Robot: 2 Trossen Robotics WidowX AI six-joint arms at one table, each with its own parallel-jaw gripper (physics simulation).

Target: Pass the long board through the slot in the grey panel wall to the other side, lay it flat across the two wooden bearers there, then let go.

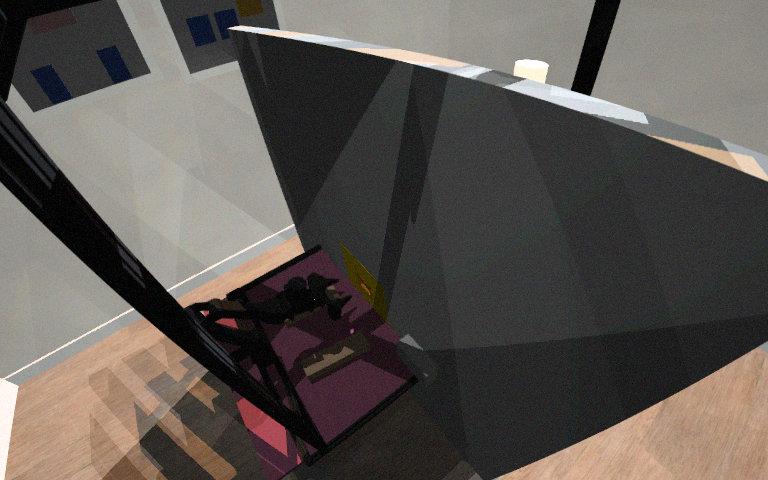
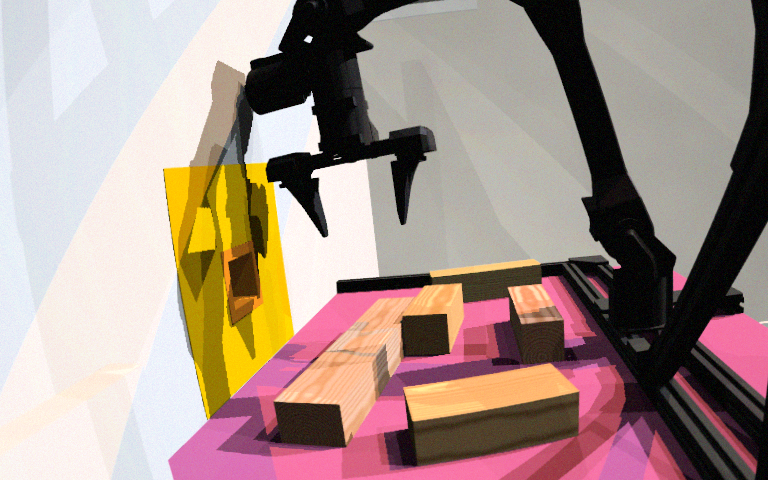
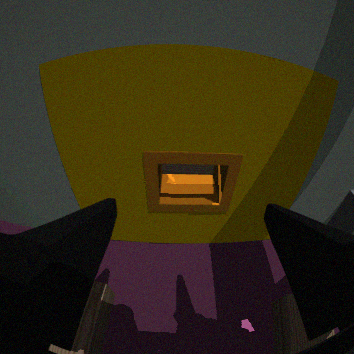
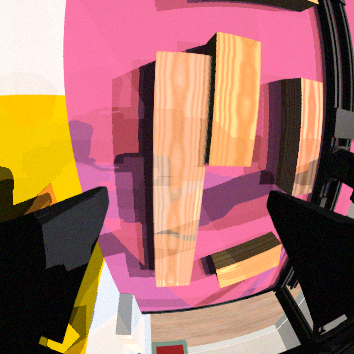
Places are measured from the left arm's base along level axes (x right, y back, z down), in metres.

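Pixels of known places: left gripper, fingertip midpoint: (image 1: pixel 345 287) (image 3: pixel 194 210); right gripper, fingertip midpoint: (image 2: pixel 363 231) (image 4: pixel 191 197); left arm's base at its link origin: (image 1: pixel 265 358); right arm's base at its link origin: (image 2: pixel 642 323) (image 4: pixel 337 162).
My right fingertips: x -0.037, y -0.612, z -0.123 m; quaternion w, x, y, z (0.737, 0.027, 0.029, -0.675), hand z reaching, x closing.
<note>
For each thing: its top centre in the pictures, then the offset to it from my right fingertips. "spot": a spot on its surface instead.
- long board at its top centre: (image 2: pixel 364 337) (image 4: pixel 177 203) (image 3: pixel 186 152) dx +0.064, dy -0.001, dz +0.103 m
- slot's orange frame at a spot on its surface: (image 3: pixel 151 185) spot: dx +0.018, dy +0.182, dz +0.035 m
- shorter block at its top centre: (image 4: pixel 237 99) (image 2: pixel 434 298) dx -0.051, dy -0.067, dz +0.095 m
- small grey block at a spot on its surface: (image 1: pixel 416 345) spot: dx +0.355, dy +0.186, dz +0.042 m
The long board (image 2: pixel 351 350) (image 4: pixel 177 150) lies flat on the pink table at the right arm's side of the grey panel wall (image 1: pixel 481 198) (image 3: pixel 175 20). The slot's orange frame (image 1: pixel 365 285) (image 3: pixel 151 185) (image 2: pixel 240 315) sits in a yellow panel. My right gripper (image 2: pixel 363 229) (image 4: pixel 191 197) is open and empty, high above the board. My left gripper (image 1: pixel 344 288) (image 3: pixel 194 210) is open and empty, facing the slot from the other side. Of the two wooden bearers there, one (image 1: pixel 328 362) (image 3: pixel 292 315) shows largely; the other (image 1: pixel 300 318) (image 3: pixel 92 320) is partly hidden by the left arm.
A shorter block (image 2: pixel 441 300) (image 4: pixel 235 100) lies close alongside the board. Other blocks lie at the right (image 2: pixel 535 322) (image 4: pixel 310 120), in front (image 2: pixel 492 401) (image 4: pixel 250 260) and at the back (image 2: pixel 487 277). A small grey block (image 1: pixel 416 345) shows at the wall's foot.
</note>
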